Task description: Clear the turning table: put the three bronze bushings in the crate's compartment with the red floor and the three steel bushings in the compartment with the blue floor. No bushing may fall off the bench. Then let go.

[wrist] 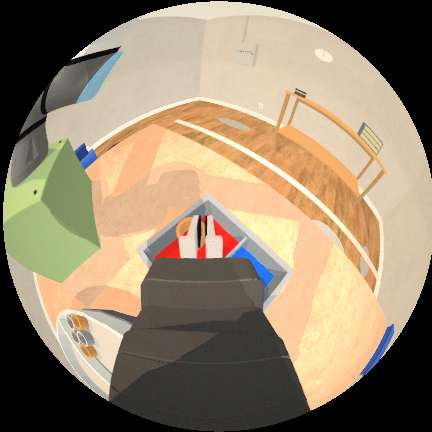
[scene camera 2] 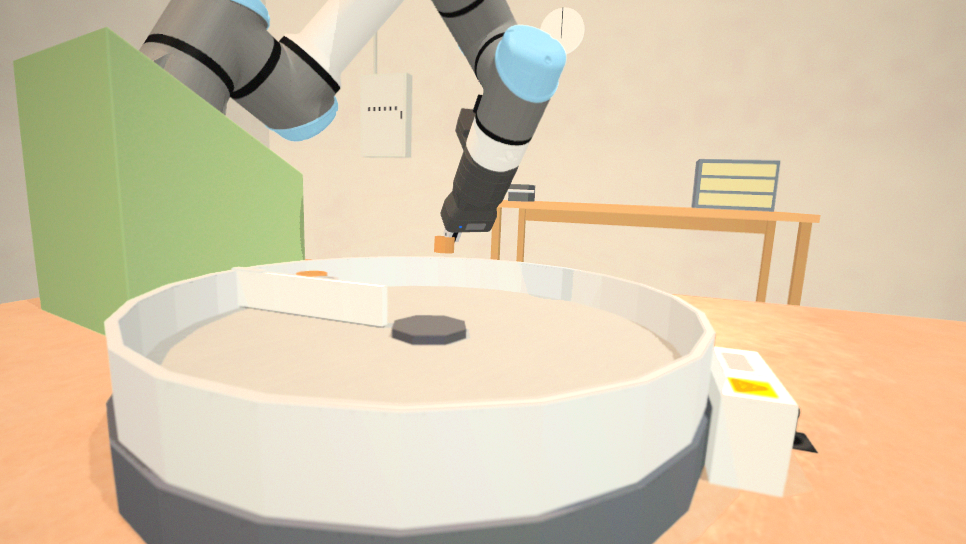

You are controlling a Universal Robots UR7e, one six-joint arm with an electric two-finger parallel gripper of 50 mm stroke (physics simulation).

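Frame: origin at the arm's base, x left, y back, z up, level; millimetres.
Seen in the pictures: gripper, between the fingertips: (wrist: 202,224) (scene camera 2: 450,237); arm's base, origin of its link: (scene camera 2: 158,124).
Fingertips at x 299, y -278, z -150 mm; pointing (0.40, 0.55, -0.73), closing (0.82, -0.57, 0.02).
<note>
Pixels of each thing's top centre, then the offset from my fingertips to it. "*": a spot on its surface instead. Level surfaces: height alone.
- bronze bushing, centre of its top: (wrist: 190,230) (scene camera 2: 444,236) dz +3, dx -16, dy +1 mm
- red floor, height of its surface: dz -92 mm
- grey crate, a spot on its surface: (wrist: 272,262) * dz -59, dx +62, dy -91 mm
- orange bushing top, a spot on its surface: (scene camera 2: 311,273) * dz -22, dx -283, dy -4 mm
- white control box, centre of its top: (scene camera 2: 741,370) dz -40, dx -280, dy -429 mm
- dark central hub, centre of its top: (scene camera 2: 429,324) dz -37, dx -326, dy -200 mm
My gripper (scene camera 2: 451,236) (wrist: 202,224) is shut on a bronze bushing (scene camera 2: 444,244) (wrist: 178,229). In the wrist view the bushing overlaps the red floor (wrist: 222,235) of the grey crate (wrist: 272,262); its exact height is hard to tell. The blue floor (wrist: 254,265) is on the right, beyond a divider. The fingers and gripper body hide part of the crate. On the turning table (scene camera 2: 405,466) (wrist: 107,340), two bronze bushings (wrist: 82,326) (wrist: 92,356) and three steel bushings (wrist: 89,342) stand close together at lower left. An orange bushing top (scene camera 2: 311,273) shows behind the white divider wall.
A green block-shaped housing (scene camera 2: 202,175) (wrist: 70,200) stands at the left. A white control box (scene camera 2: 750,432) adjoins the turning table's right side. The turning table has a raised white rim, a divider wall (scene camera 2: 310,297) and a dark central hub (scene camera 2: 429,329).
</note>
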